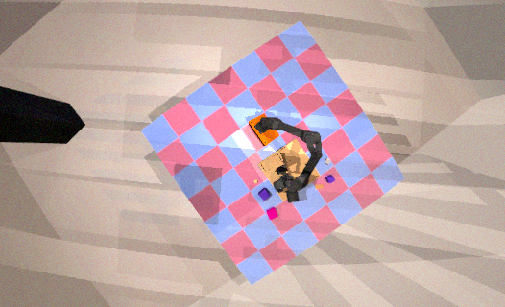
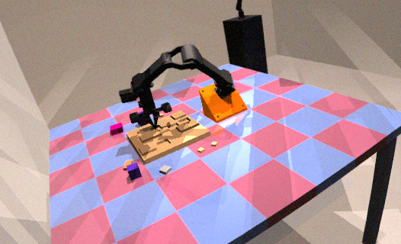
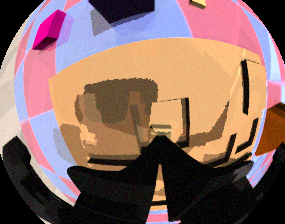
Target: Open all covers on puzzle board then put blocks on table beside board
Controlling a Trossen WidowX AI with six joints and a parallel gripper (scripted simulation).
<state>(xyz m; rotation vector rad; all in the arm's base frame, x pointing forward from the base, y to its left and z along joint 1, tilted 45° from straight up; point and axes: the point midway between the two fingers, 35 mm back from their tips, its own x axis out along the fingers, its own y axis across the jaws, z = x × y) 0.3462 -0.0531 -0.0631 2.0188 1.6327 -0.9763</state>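
Now: gripper tip 5 cm to the right of the tan puzzle board and 2 cm past it. Round my gripper tip: magenta block: 21 cm to the right, 13 cm ahead, 1 cm below; orange piece: 20 cm ahead, 14 cm to the left, 2 cm below.
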